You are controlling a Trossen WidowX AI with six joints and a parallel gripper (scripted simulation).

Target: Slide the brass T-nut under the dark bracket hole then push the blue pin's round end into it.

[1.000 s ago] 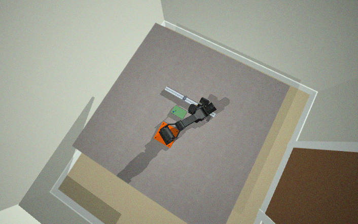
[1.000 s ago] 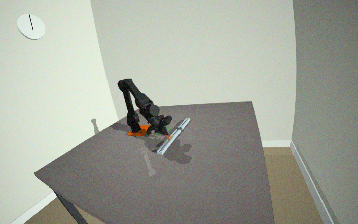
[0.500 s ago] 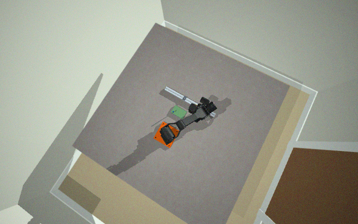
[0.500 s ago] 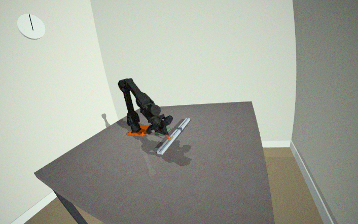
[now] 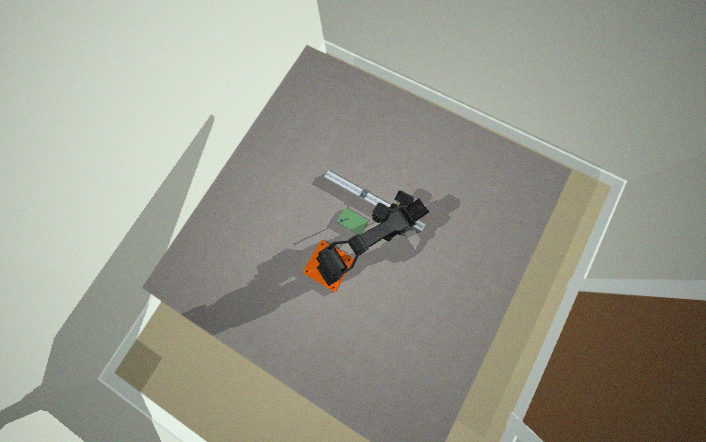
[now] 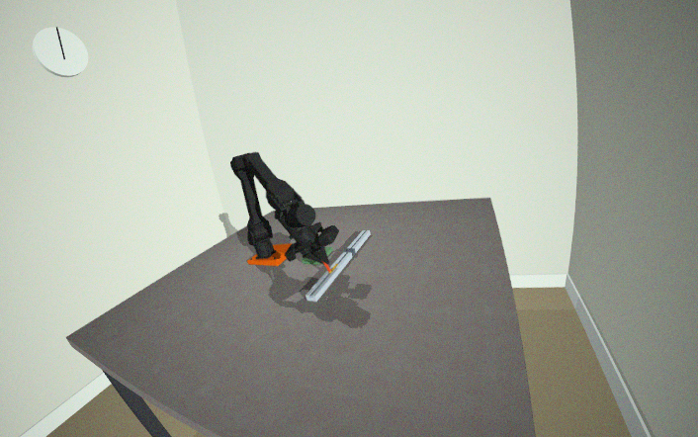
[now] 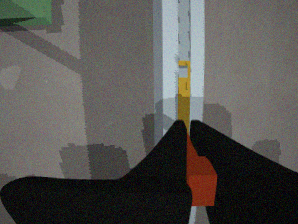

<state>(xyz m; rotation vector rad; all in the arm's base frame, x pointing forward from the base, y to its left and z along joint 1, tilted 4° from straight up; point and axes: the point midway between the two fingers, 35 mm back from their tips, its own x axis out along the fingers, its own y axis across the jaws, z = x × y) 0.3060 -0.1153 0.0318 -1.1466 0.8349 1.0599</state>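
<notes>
Right now my gripper tip is 10 mm to the right of the brass T-nut. The rest, counted from my gripper tip: blue pin: 160 mm to the left, 120 mm behind, 10 mm below; then green tray: 150 mm to the left, 110 mm behind, 30 mm below; then aluminum rail: 120 mm to the left, 30 mm below, 20 mm ahead.
</notes>
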